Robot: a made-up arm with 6 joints.
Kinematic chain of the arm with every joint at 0, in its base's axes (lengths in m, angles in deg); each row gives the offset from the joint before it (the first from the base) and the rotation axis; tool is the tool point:
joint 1: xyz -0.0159 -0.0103 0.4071 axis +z
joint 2: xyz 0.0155 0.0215 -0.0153 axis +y
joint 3: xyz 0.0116 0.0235 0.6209 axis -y
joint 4: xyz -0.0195 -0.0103 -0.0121 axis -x
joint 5: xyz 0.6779 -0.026 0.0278 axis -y
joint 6: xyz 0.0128 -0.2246 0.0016 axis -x
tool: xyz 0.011 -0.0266 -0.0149
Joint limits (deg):
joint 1: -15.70..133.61
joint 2: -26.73..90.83
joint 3: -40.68..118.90
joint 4: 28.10..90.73
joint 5: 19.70..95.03
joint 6: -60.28..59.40
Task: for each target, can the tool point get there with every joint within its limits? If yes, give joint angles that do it. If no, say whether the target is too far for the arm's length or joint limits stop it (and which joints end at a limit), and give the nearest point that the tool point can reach.
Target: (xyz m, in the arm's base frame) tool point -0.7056 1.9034 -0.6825
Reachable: no: too far | nearest point -0.4318 1.1437 -0.0734 | short by 1.012 m
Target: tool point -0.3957 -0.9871 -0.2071
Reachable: no: joint limits stop it (at a limit: joint 1, joint 2, joint 3, joint 4, joint 5) | nearest point 0.1974 -0.2745 -0.2296 | short by 0.927 m
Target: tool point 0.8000 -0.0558 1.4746
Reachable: yes | joints -4.06 28.38 54.65 78.62 39.73 0.90
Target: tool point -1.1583 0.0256 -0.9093
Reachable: no: too far | nearest point -0.5902 0.4593 -0.3488 | short by 0.908 m
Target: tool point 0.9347 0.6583 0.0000
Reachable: yes | joints 42.33 80.48 21.90 39.30 75.80 -19.60
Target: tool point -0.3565 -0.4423 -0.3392
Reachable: no: joint limits stop it (at a limit: joint 1, joint 2, joint 3, joint 4, joint 5) | nearest point 0.1905 -0.2649 -0.2242 | short by 0.586 m
